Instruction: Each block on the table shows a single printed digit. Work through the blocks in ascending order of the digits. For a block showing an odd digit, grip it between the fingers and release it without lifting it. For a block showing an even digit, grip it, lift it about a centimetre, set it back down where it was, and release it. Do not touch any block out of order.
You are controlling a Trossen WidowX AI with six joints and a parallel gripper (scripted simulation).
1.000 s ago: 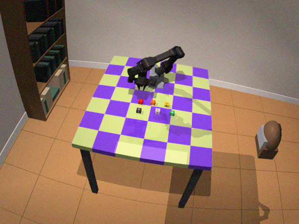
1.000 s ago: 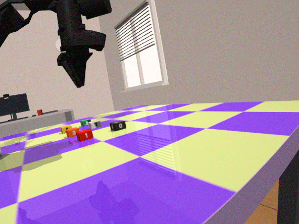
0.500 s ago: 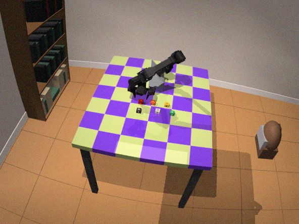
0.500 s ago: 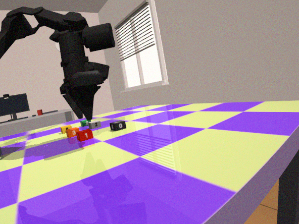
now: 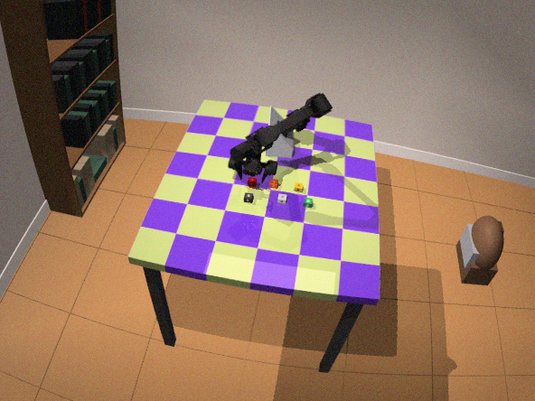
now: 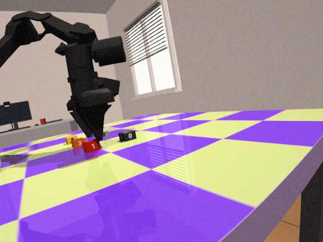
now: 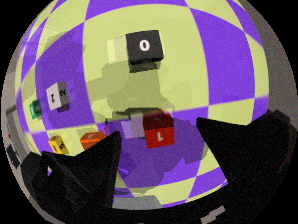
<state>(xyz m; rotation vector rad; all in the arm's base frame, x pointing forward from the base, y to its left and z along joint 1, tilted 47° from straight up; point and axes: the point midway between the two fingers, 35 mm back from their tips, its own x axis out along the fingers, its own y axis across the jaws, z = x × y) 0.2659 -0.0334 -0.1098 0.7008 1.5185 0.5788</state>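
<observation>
The red block marked 1 is 10 mm behind my gripper tip and 10 mm below it. The rest, counted from my gripper tip: black block marked 0 (80 mm ahead, 10 mm below); then orange block marked 3 (10 mm behind, 90 mm to the left, 10 mm below); then white block marked 2 (70 mm ahead, 120 mm to the left, 10 mm below).
</observation>
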